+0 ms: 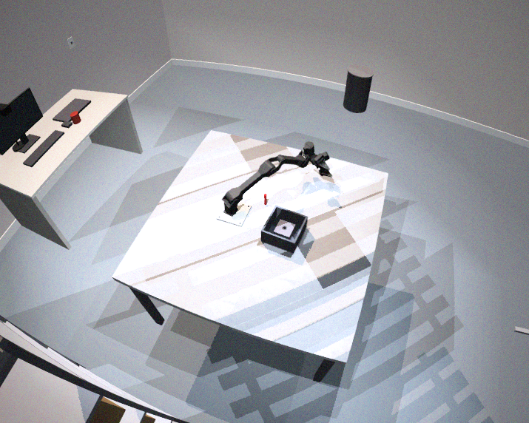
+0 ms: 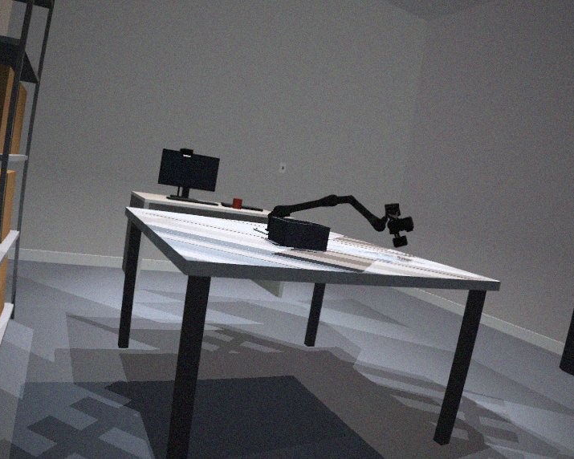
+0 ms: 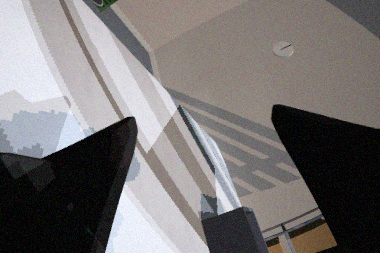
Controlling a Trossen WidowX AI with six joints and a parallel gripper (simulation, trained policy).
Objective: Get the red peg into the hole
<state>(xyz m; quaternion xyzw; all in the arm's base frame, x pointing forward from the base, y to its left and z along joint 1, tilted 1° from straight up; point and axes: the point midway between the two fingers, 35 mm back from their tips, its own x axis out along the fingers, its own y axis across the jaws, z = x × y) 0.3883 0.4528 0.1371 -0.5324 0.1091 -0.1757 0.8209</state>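
Now: the red peg 28 cm behind my gripper tip, 29 cm to the right of it and 10 cm below it. Round my gripper tip: dark box 8 cm behind, 43 cm to the right, 11 cm below; pale plate 8 cm behind, 43 cm to the right, 9 cm below.
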